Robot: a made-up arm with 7 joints. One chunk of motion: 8 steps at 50 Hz.
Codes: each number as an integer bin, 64 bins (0 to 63) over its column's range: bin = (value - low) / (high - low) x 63, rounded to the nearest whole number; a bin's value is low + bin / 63 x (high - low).
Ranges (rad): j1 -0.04..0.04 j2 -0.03..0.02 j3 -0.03..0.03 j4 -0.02..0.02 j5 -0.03..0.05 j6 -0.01..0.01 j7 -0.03..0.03
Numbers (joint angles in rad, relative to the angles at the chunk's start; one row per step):
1: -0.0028 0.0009 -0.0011 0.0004 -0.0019 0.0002 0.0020
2: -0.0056 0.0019 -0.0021 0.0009 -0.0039 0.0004 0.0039
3: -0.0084 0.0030 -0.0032 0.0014 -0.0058 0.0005 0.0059
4: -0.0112 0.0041 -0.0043 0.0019 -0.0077 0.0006 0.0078
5: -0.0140 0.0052 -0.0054 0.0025 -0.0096 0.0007 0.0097
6: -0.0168 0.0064 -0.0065 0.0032 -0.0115 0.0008 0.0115
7: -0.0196 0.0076 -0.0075 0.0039 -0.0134 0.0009 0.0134
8: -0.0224 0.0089 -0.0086 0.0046 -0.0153 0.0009 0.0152
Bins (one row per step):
1: 29 39 30 32 22 32 34
2: 27 40 29 33 21 33 36
3: 25 42 28 34 19 33 38
4: 23 43 27 34 18 33 40
5: 20 44 26 35 16 34 42
6: 18 46 25 37 15 34 44
7: 16 47 24 38 13 34 46
8: 14 49 22 39 12 34 47

